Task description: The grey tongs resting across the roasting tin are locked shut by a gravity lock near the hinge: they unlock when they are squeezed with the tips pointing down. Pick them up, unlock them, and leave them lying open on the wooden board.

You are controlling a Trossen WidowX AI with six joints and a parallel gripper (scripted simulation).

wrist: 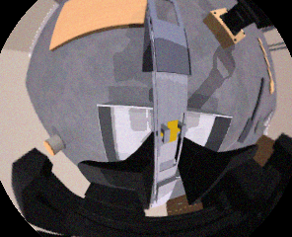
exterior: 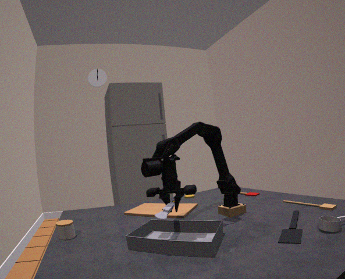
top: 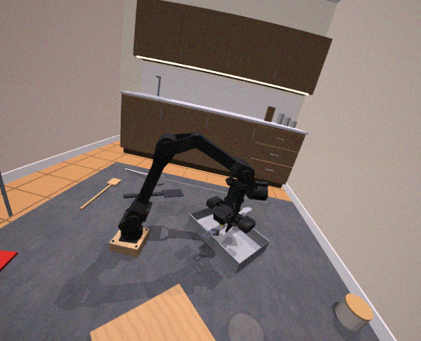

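My gripper tip is now 20 mm past the yellow lock piece, 20 mm to the left of it and 40 mm below it. Round my gripper tip: black spatula (330 mm behind, 320 mm to the left, 100 mm below); roasting tin (30 mm ahead, 80 mm to the left, 70 mm below); wooden board (100 mm behind, 390 mm to the right, 90 mm below).
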